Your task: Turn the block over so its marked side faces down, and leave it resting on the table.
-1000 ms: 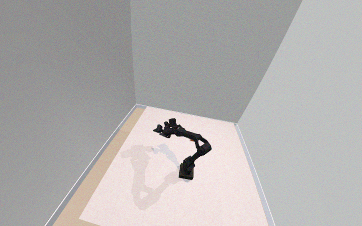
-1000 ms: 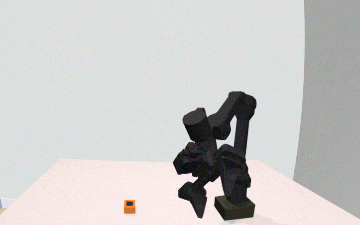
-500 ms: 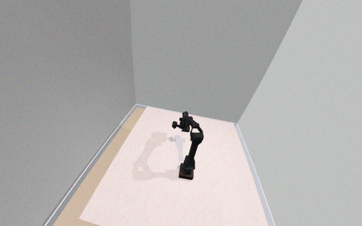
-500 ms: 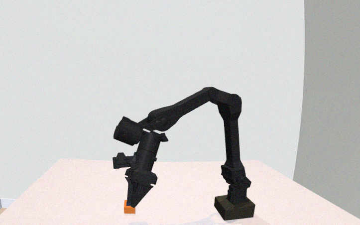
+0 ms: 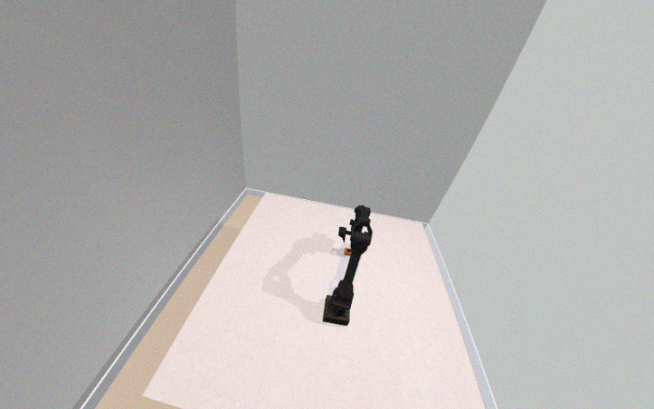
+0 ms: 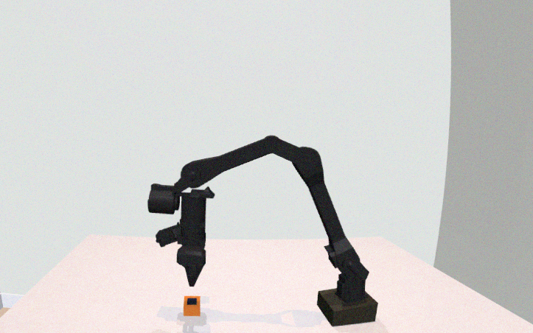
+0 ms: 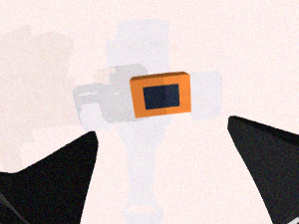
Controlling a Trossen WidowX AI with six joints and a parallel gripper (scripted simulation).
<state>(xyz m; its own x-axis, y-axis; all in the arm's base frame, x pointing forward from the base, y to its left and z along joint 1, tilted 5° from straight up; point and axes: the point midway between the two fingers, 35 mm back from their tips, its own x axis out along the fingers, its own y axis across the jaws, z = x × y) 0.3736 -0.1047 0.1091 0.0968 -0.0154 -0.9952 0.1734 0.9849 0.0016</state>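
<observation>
My gripper tip is 70 mm above the orange block.
</observation>
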